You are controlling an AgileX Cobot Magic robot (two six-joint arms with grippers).
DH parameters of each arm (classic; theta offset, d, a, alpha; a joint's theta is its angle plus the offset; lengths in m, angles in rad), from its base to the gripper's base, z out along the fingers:
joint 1: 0 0.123 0 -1.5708
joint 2: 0.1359 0 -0.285 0
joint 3: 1.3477 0 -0.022 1.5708
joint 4: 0 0.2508 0 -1.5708
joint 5: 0 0 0.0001 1.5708
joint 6: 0 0.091 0 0
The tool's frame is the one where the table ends.
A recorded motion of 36 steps. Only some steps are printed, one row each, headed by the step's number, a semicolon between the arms.
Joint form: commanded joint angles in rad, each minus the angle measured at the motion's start. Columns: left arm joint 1, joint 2, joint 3, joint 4, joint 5, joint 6; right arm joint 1, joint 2, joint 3, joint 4, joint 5, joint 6.
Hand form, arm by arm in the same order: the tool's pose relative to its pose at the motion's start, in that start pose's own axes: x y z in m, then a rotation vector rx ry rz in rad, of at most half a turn. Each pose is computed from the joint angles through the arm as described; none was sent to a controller.
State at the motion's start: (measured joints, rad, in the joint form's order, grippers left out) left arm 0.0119 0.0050 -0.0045 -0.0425 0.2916 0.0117; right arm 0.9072 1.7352 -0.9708 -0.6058 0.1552 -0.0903
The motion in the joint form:
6: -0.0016 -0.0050 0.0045 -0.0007 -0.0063 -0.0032; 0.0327 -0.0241 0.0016 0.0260 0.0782 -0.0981
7: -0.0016 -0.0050 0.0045 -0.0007 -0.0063 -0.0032; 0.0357 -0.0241 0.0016 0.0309 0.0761 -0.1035
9: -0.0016 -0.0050 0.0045 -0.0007 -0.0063 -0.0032; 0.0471 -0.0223 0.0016 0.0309 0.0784 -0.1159
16: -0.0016 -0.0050 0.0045 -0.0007 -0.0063 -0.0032; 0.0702 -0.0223 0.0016 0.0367 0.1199 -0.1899
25: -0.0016 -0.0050 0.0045 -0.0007 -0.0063 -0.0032; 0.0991 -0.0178 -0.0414 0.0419 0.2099 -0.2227
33: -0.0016 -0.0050 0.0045 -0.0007 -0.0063 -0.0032; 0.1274 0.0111 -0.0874 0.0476 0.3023 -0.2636
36: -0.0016 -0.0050 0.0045 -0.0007 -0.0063 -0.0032; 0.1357 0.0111 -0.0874 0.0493 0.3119 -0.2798
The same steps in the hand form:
6: 0.0007 -0.0001 0.0000 0.0017 -0.0067 -0.0035; -0.0031 0.0068 -0.0083 -0.0159 0.0434 -0.0941
7: 0.0007 -0.0001 0.0000 0.0017 -0.0067 -0.0035; -0.0040 0.0077 -0.0083 -0.0181 0.0396 -0.0969
9: 0.0007 -0.0001 0.0000 0.0017 -0.0067 -0.0035; -0.0061 0.0110 -0.0082 -0.0250 0.0373 -0.1179
16: 0.0007 -0.0001 0.0000 0.0017 -0.0067 -0.0035; -0.0073 0.0177 -0.0092 -0.0450 0.0650 -0.2037
25: 0.0007 -0.0001 0.0000 0.0017 -0.0067 -0.0035; -0.0161 0.0183 -0.0123 -0.0505 0.1093 -0.2483
33: 0.0007 -0.0001 0.0000 0.0017 -0.0067 -0.0035; -0.0224 0.0221 -0.0088 -0.0726 0.1713 -0.3032
36: 0.0007 -0.0001 0.0000 0.0017 -0.0067 -0.0035; -0.0233 0.0246 -0.0093 -0.0795 0.1757 -0.3243

